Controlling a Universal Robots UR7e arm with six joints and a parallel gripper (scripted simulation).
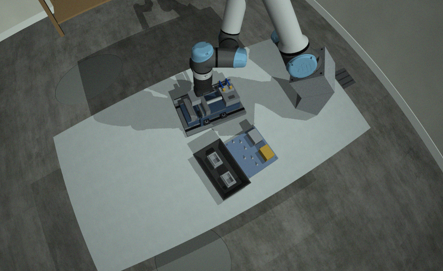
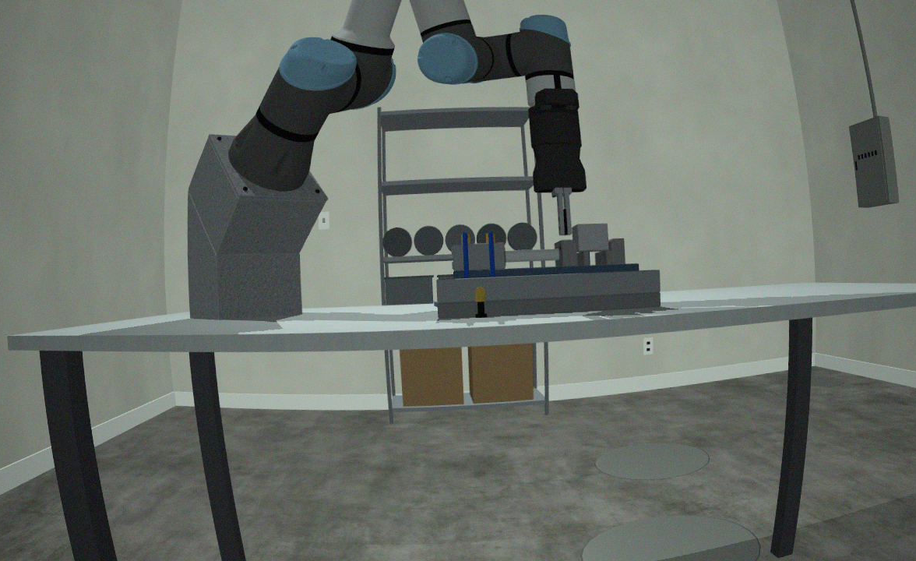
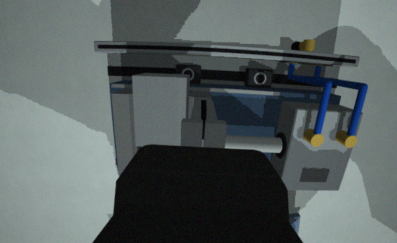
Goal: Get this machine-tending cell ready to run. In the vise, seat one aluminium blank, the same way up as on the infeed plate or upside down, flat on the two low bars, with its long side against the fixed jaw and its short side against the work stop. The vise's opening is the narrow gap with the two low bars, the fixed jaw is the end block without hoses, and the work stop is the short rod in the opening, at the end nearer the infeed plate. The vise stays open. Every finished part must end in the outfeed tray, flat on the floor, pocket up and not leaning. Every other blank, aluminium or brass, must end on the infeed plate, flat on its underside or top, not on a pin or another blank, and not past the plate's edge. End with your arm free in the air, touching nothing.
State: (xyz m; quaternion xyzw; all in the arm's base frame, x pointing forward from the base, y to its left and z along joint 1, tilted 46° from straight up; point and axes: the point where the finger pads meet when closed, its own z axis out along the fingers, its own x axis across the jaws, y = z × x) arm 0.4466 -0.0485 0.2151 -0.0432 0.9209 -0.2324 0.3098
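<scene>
Right now the piston rod is 40 mm behind my hand, 40 mm to the left of it and 40 mm below it. From my hand the other things lie so: fixed jaw (80 mm ahead, 30 mm to the left, 40 mm below); then vise (20 mm behind, 40 mm to the left, 80 mm below); then hose block (120 mm behind, 50 mm to the left, 40 mm below).
</scene>
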